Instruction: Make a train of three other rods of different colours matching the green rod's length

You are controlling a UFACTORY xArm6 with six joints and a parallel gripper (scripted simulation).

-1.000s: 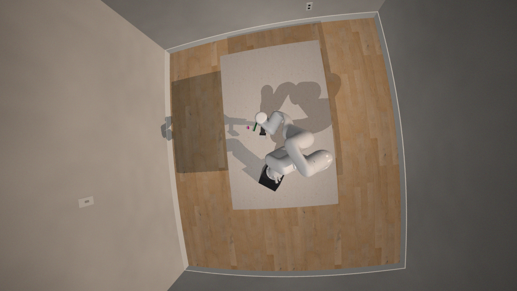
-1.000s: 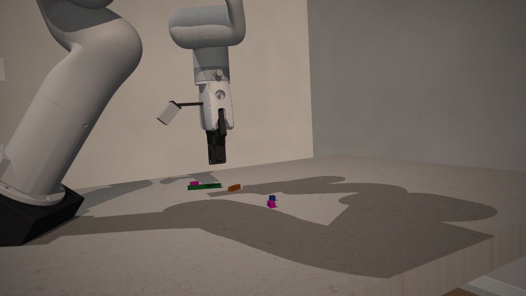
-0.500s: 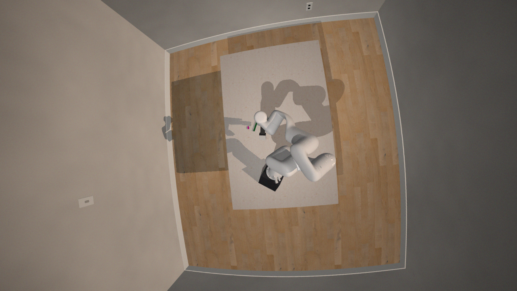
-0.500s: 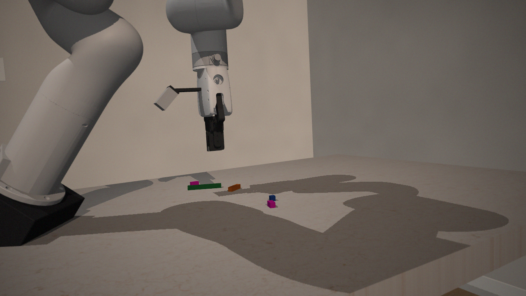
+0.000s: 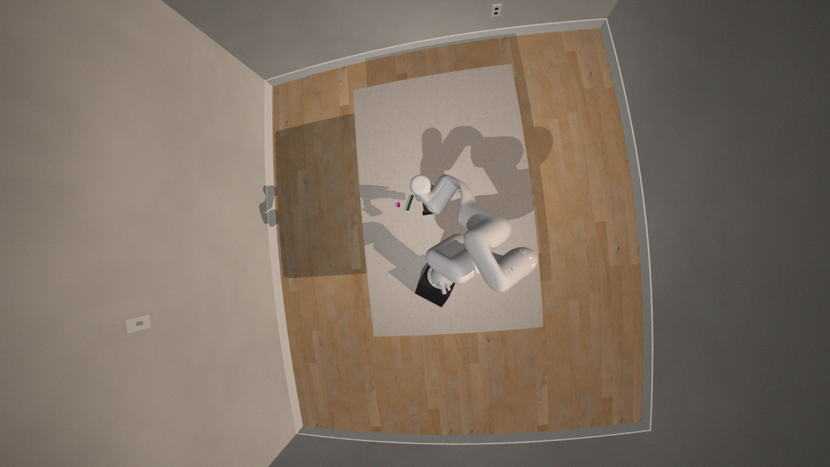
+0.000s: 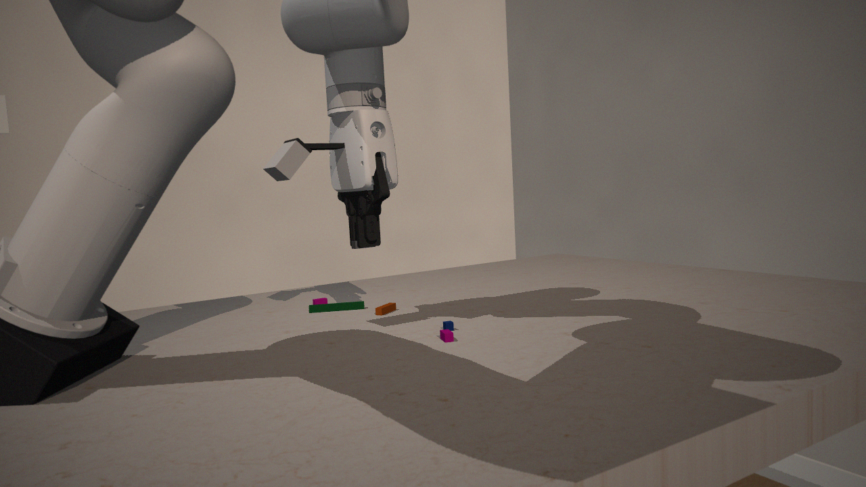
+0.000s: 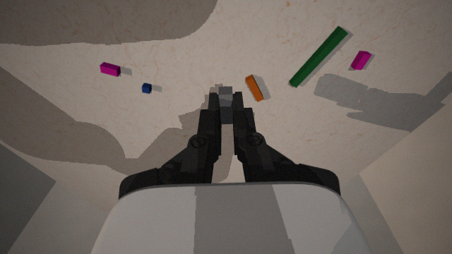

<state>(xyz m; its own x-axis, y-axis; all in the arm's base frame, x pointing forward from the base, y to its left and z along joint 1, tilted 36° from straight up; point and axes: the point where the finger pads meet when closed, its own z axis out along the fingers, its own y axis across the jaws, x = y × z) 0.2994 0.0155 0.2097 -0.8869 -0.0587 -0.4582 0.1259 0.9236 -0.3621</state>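
My gripper is now 120 mm to the left of the blue rod, 120 mm above it and 20 mm short of it. Also, from my hand: green rod (120 mm below, 110 mm to the left, 20 mm ahead); grey rod (20 mm below); orange rod (120 mm below, 50 mm ahead, 30 mm to the left).
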